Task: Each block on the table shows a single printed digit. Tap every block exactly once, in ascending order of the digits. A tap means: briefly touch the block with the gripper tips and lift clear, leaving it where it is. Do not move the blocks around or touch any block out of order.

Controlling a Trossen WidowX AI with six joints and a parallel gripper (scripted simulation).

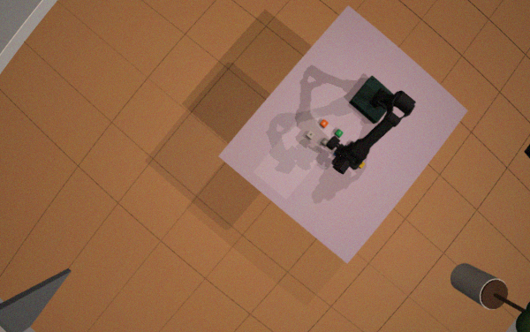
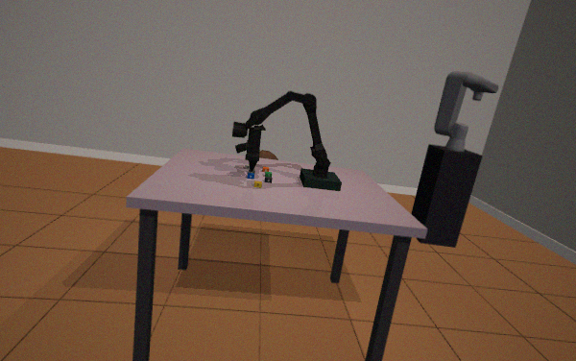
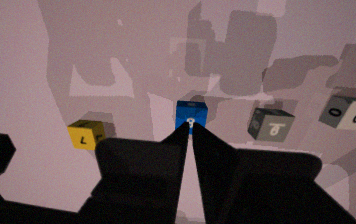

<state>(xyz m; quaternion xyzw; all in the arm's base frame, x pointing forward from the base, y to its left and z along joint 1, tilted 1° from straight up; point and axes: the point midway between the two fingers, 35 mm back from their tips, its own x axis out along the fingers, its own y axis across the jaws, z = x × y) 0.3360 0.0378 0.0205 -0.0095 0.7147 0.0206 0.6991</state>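
Now: gripper tip 20 mm above the blue block. Also, from my gripper tip: green block: 80 mm behind, 70 mm to the right, 20 mm below; grey block: 90 mm to the right, 20 mm below; dark block: 90 mm behind, 30 mm to the left, 20 mm below.
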